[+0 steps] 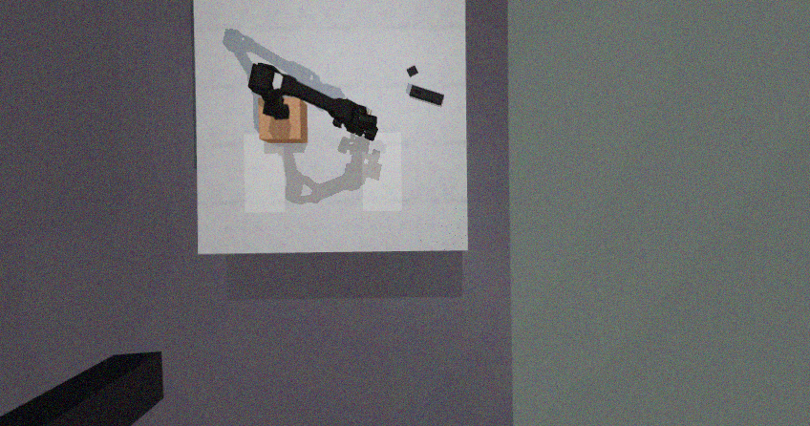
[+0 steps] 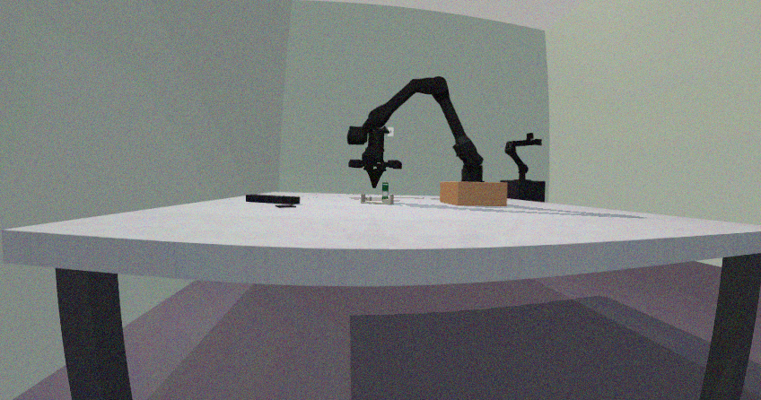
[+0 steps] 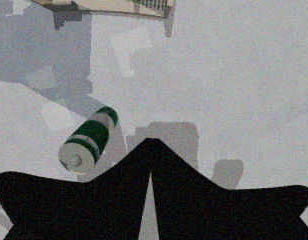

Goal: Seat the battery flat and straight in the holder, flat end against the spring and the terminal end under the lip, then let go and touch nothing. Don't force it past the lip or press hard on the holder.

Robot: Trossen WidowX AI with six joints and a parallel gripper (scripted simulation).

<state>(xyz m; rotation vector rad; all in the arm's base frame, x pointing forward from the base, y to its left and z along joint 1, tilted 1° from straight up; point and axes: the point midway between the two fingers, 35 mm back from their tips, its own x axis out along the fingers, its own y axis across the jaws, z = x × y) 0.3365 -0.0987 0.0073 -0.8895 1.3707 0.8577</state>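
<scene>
Now: gripper tip 40 mm past the battery, 20 mm to the right of it and 10 mm above it. Round my gripper tip: black battery cover (260 mm ahead, 290 mm to the left, 50 mm below); black remote control (330 mm ahead, 170 mm to the left, 30 mm below).
</scene>
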